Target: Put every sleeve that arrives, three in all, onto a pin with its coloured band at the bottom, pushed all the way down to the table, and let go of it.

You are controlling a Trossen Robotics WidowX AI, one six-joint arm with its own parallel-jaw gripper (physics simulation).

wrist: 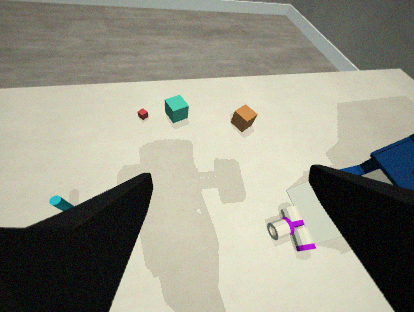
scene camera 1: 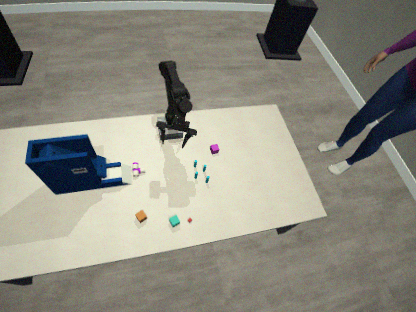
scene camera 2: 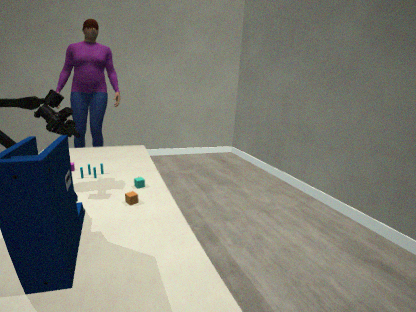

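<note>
White sleeves with magenta bands, seemingly three, lie on their sides in a close cluster [scene camera 1: 136, 170] [wrist: 295, 231] at the foot of the chute's pale ramp [scene camera 1: 126, 174] [wrist: 316, 212]. One sleeve [wrist: 279, 229] points its open end away from the ramp. Several upright teal pins stand bare on the table; one pin [scene camera 1: 204, 168] [scene camera 2: 95, 172] is near their middle, and another pin [wrist: 59, 202] shows beside the left finger, which hides part of it. My gripper [scene camera 1: 173, 145] [wrist: 229, 176] is open and empty, high above the table, with the sleeves beyond and below its right finger in the wrist view.
A tall blue chute [scene camera 1: 75, 172] [scene camera 2: 40, 220] [wrist: 397, 157] stands beside the sleeves. Loose cubes lie on the table: magenta [scene camera 1: 214, 149], orange [scene camera 1: 141, 216] [scene camera 2: 131, 198] [wrist: 244, 118], teal [scene camera 1: 174, 220] [scene camera 2: 139, 182] [wrist: 176, 108] and small red [scene camera 1: 190, 220] [wrist: 143, 114]. A person [scene camera 2: 90, 70] stands beyond the table.
</note>
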